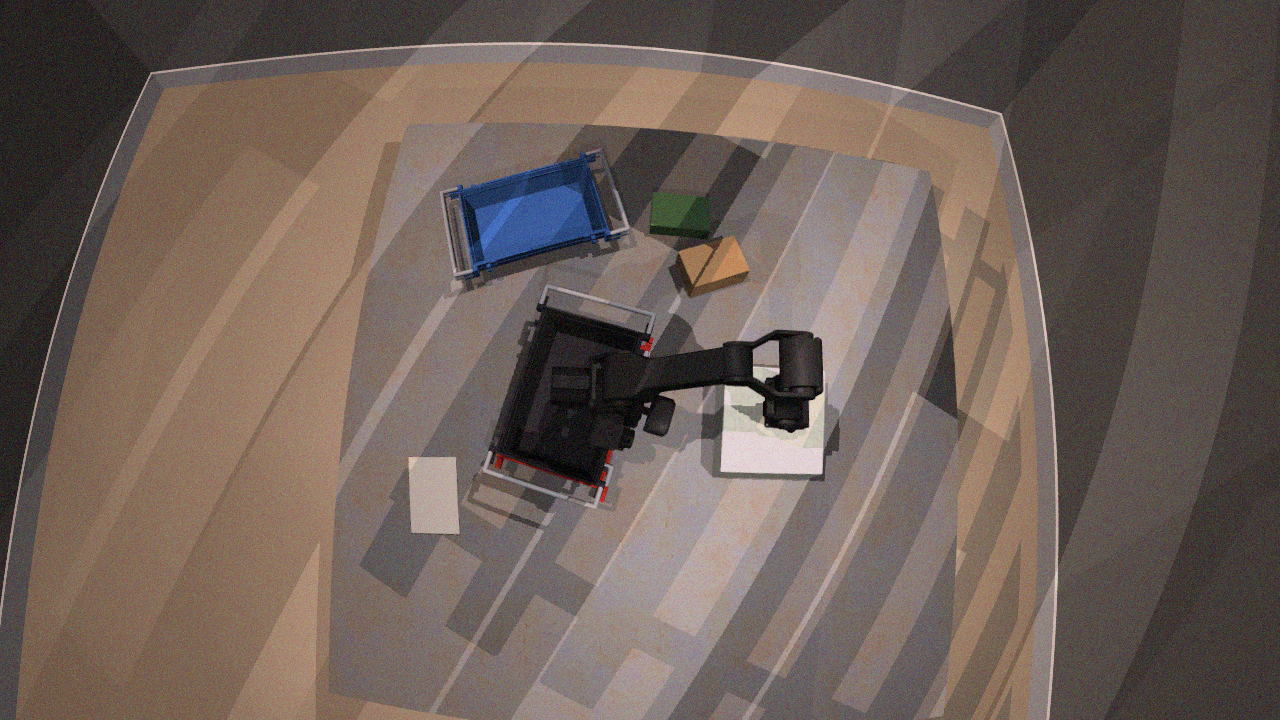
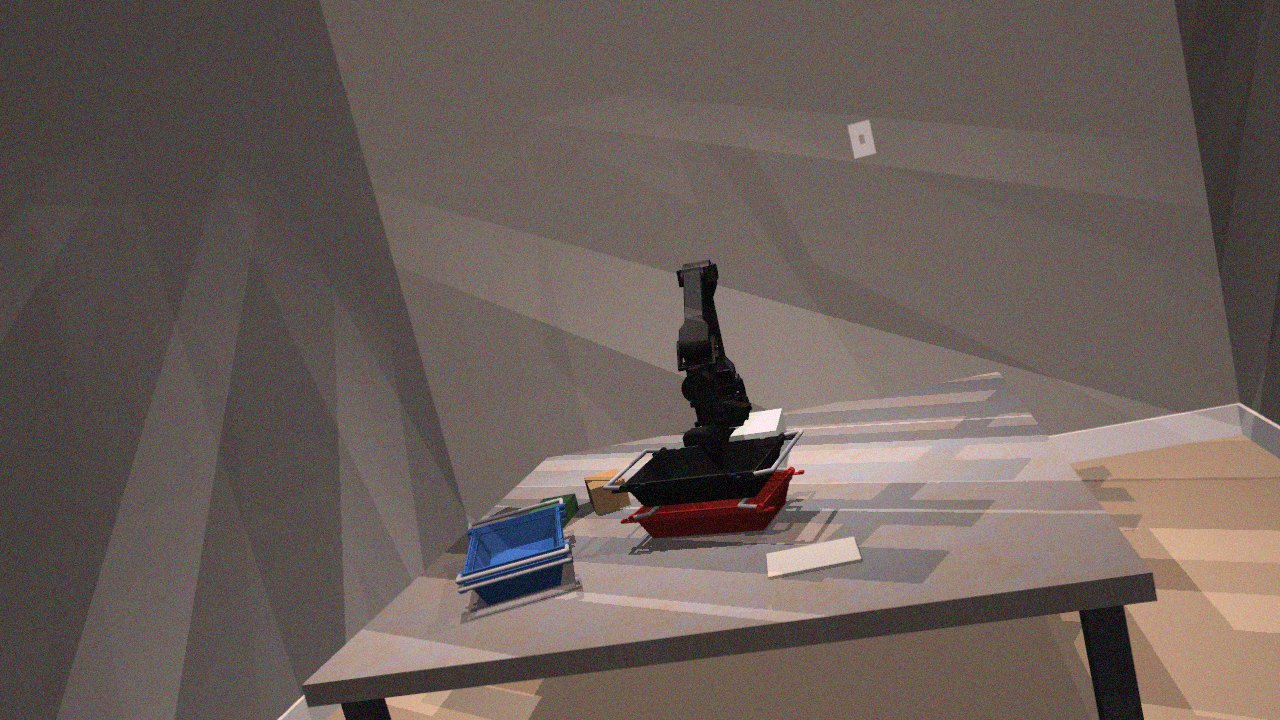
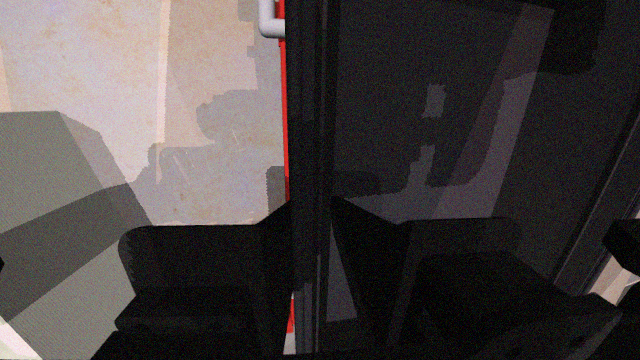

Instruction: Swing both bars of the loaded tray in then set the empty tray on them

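Right now my gripper tip is 80 mm short of the black tray, 30 mm below it and 20 mm to the left of it. Round my gripper tip: orange block 310 mm to the right, 180 mm behind, 60 mm below; green block 430 mm to the right, 120 mm behind, 70 mm below; pale card 340 mm ahead, 170 mm to the left, 80 mm below.
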